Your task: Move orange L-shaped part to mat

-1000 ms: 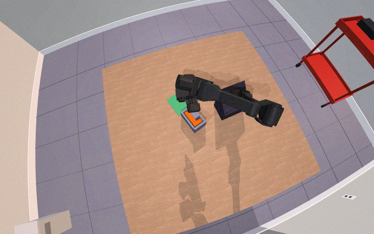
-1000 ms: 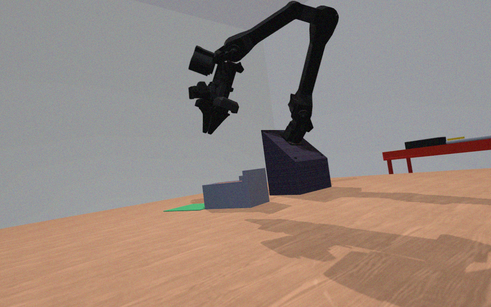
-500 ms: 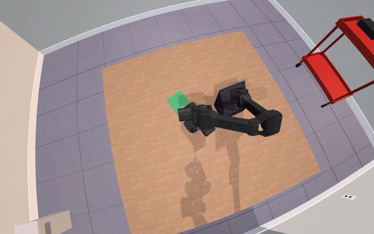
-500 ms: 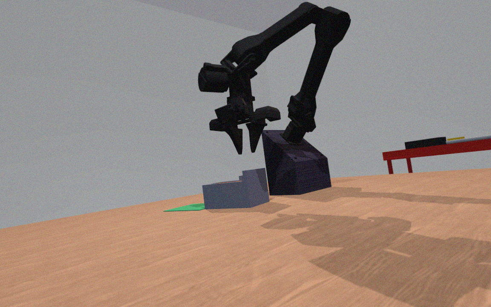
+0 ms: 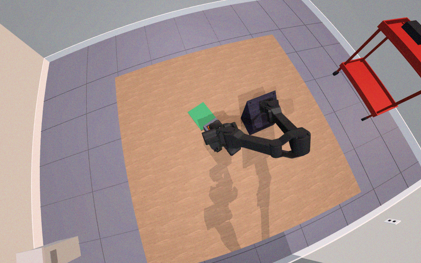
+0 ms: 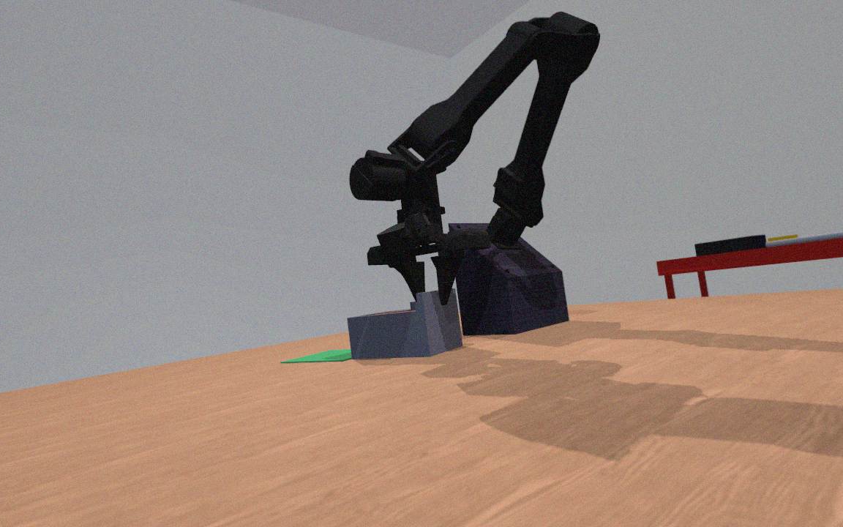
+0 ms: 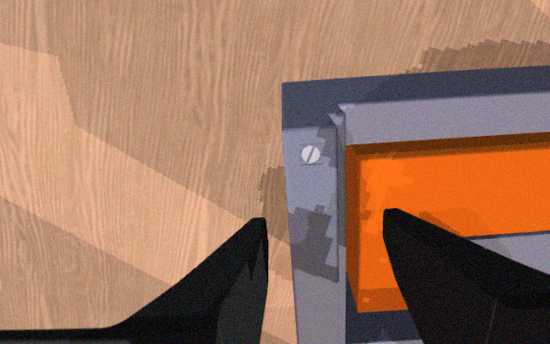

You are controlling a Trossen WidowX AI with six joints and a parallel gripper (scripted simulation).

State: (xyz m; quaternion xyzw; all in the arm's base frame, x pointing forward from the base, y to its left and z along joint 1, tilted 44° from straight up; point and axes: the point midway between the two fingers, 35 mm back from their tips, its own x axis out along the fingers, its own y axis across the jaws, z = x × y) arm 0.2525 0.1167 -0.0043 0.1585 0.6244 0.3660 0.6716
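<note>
My gripper tip is 5 cm to the left of the orange L-shaped part and 2 cm above it. Also, from my gripper tip: green mat 21 cm to the right, 8 cm below, 6 cm ahead.
</note>
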